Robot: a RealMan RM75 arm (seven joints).
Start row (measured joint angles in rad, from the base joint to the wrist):
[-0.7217, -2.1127, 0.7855, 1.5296, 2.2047, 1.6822, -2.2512]
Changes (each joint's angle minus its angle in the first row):
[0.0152, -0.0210, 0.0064, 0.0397, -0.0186, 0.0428, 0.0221]
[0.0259, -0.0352, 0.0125, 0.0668, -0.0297, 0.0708, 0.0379]
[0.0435, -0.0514, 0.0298, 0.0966, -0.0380, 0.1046, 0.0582]
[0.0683, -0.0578, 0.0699, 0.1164, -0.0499, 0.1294, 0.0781]
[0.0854, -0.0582, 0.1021, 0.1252, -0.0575, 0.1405, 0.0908]
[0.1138, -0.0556, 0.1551, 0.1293, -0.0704, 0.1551, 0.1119]
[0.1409, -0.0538, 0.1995, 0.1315, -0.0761, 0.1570, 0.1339]
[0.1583, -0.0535, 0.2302, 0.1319, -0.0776, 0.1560, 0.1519]
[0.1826, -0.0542, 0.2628, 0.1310, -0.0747, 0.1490, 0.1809]
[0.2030, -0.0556, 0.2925, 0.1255, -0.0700, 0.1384, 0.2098]
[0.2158, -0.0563, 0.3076, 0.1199, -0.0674, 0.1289, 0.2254]
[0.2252, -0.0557, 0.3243, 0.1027, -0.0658, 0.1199, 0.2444]
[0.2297, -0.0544, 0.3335, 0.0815, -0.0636, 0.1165, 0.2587]
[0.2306, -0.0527, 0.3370, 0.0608, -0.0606, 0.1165, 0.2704]
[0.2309, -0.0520, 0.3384, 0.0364, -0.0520, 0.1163, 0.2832]
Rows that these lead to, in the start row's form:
[-0.7065, -2.1337, 0.7919, 1.5693, 2.1861, 1.7250, -2.2291]
[-0.6958, -2.1479, 0.7980, 1.5964, 2.1750, 1.7530, -2.2133]
[-0.6782, -2.1641, 0.8153, 1.6262, 2.1667, 1.7868, -2.1930]
[-0.6534, -2.1705, 0.8554, 1.6460, 2.1548, 1.8116, -2.1731]
[-0.6363, -2.1709, 0.8876, 1.6548, 2.1472, 1.8227, -2.1604]
[-0.6079, -2.1683, 0.9406, 1.6589, 2.1343, 1.8373, -2.1393]
[-0.5808, -2.1665, 0.9850, 1.6611, 2.1286, 1.8392, -2.1173]
[-0.5634, -2.1662, 1.0157, 1.6615, 2.1271, 1.8382, -2.0993]
[-0.5391, -2.1669, 1.0483, 1.6606, 2.1300, 1.8312, -2.0703]
[-0.5187, -2.1683, 1.0780, 1.6551, 2.1347, 1.8206, -2.0414]
[-0.5059, -2.1690, 1.0931, 1.6495, 2.1373, 1.8111, -2.0258]
[-0.4965, -2.1684, 1.1098, 1.6323, 2.1389, 1.8021, -2.0068]
[-0.4920, -2.1671, 1.1190, 1.6111, 2.1411, 1.7987, -1.9925]
[-0.4911, -2.1654, 1.1225, 1.5904, 2.1441, 1.7987, -1.9808]
[-0.4908, -2.1647, 1.1239, 1.5660, 2.1527, 1.7985, -1.9680]

